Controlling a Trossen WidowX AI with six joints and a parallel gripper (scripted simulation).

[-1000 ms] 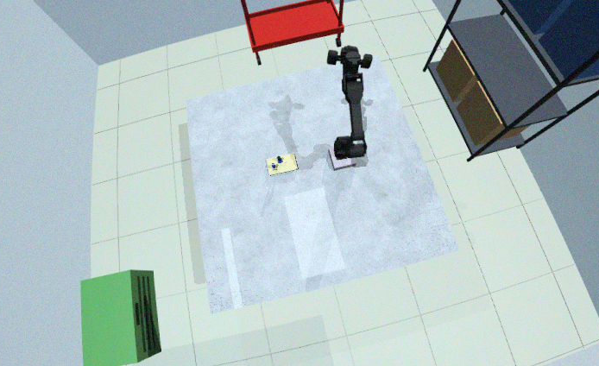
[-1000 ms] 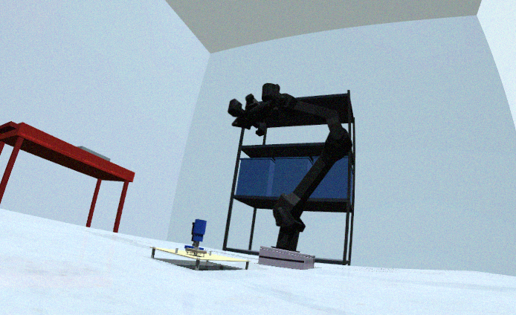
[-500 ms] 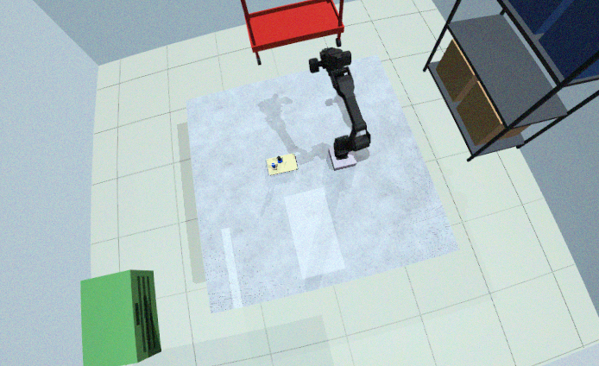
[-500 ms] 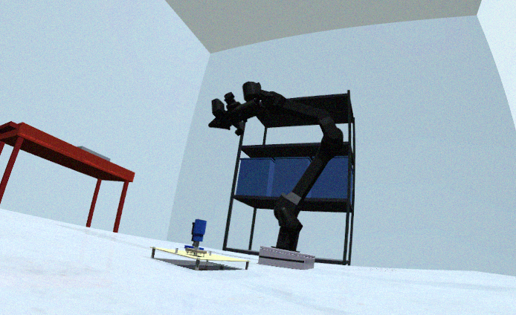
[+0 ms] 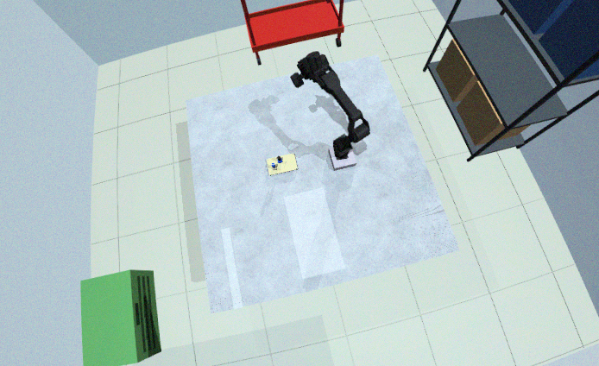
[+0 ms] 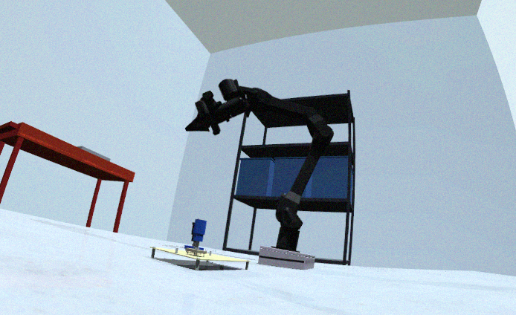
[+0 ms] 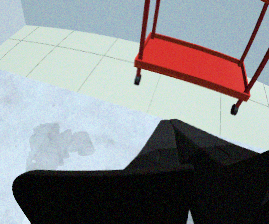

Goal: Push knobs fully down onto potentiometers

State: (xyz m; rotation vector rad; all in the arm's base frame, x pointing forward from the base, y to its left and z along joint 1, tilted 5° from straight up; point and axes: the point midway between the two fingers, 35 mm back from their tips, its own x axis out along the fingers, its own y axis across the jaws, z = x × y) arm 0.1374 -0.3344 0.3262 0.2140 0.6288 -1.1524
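Now: the knob 340 mm to the left of my gripper tip, 320 mm below it and 240 mm ahead of it.
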